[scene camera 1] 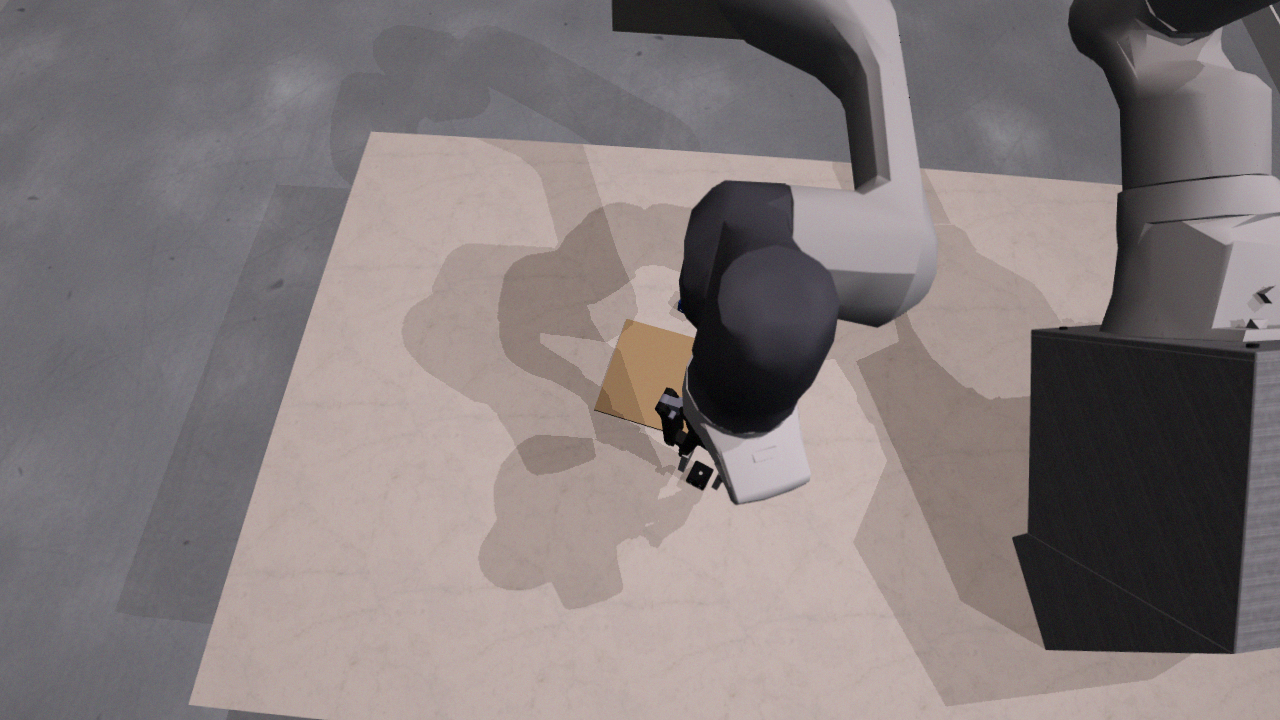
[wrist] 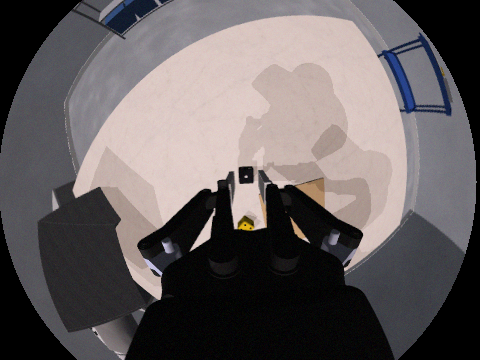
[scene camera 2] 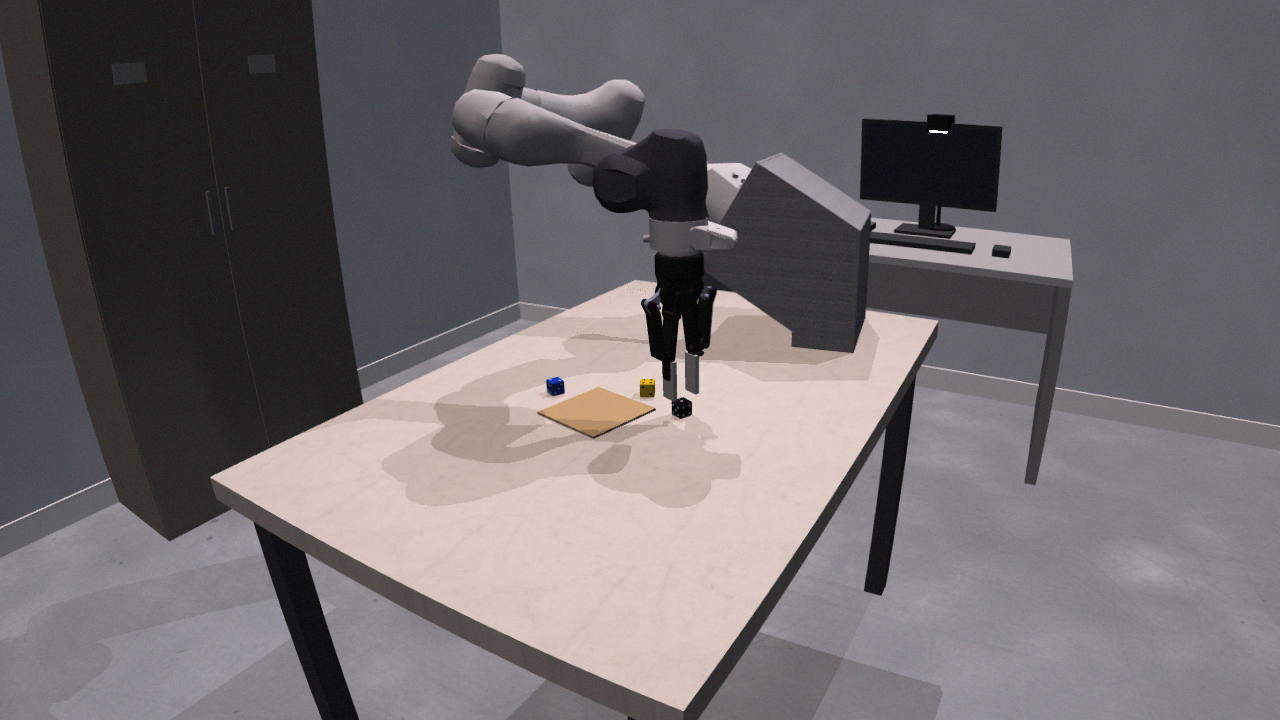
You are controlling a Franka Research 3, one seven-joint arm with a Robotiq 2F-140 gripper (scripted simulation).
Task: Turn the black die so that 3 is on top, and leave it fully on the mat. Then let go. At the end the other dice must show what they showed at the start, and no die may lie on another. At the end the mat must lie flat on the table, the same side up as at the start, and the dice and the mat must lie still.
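I can see my gripper [scene camera 2: 681, 394], and it appears in scene camera 1 [scene camera 1: 702, 470] and in the wrist view [wrist: 246, 179] as well. There is also a tan mat [scene camera 1: 647, 360], and I see the mat in scene camera 2 [scene camera 2: 596, 412] too.
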